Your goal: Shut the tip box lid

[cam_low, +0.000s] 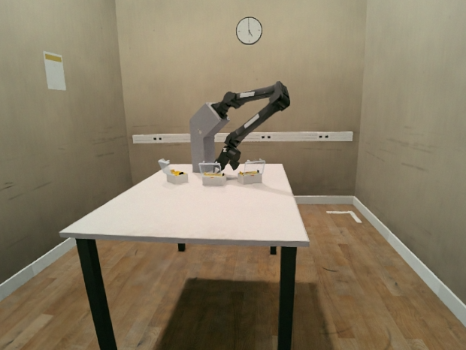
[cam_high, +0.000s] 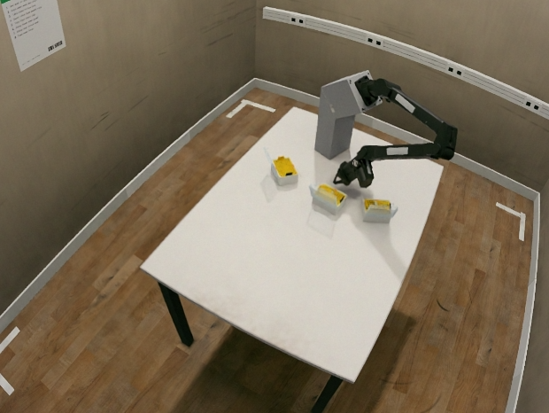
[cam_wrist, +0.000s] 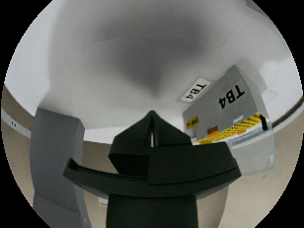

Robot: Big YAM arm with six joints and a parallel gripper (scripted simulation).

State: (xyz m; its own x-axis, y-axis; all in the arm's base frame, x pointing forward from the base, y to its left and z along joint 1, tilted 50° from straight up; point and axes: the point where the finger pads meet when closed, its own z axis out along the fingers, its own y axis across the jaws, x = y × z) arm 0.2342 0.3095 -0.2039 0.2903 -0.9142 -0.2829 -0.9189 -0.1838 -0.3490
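Right now the lid is 160 mm ahead of my hand, 70 mm above it and 50 mm to the left of it. From my hand the other things lie so: yellow rack (100 mm ahead, 50 mm to the left, 30 mm above); box (210 mm to the right, 120 mm ahead, 40 mm above); tip box TB4 (110 mm ahead, 50 mm to the left, 40 mm above).
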